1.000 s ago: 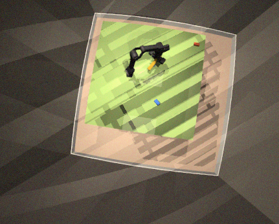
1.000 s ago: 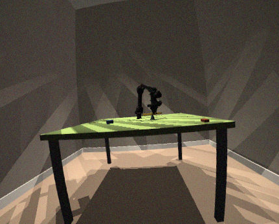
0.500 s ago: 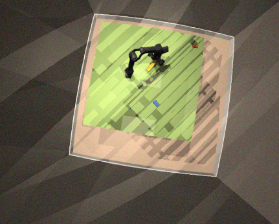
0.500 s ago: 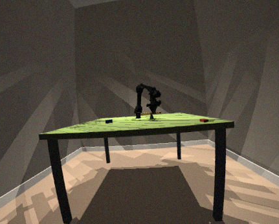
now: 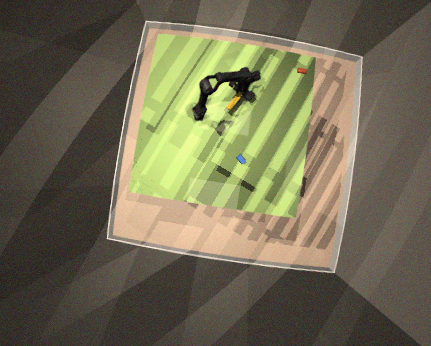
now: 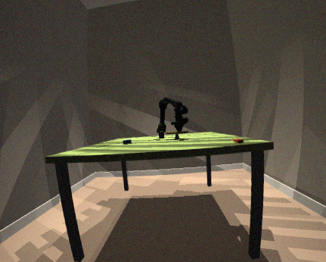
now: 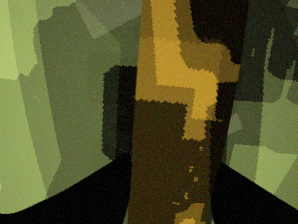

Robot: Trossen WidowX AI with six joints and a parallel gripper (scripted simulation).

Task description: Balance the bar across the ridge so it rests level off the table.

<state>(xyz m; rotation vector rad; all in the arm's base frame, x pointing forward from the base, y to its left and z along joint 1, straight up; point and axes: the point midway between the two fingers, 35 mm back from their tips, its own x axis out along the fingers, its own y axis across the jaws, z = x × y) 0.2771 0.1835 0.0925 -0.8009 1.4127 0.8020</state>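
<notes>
The orange-yellow bar is 20 mm behind my gripper tip and 30 mm to the right of it. The rest, counted from my gripper tip: blue block: 80 mm ahead, 460 mm to the right, 40 mm below; then red block: 460 mm ahead, 320 mm to the left, 50 mm below.
</notes>
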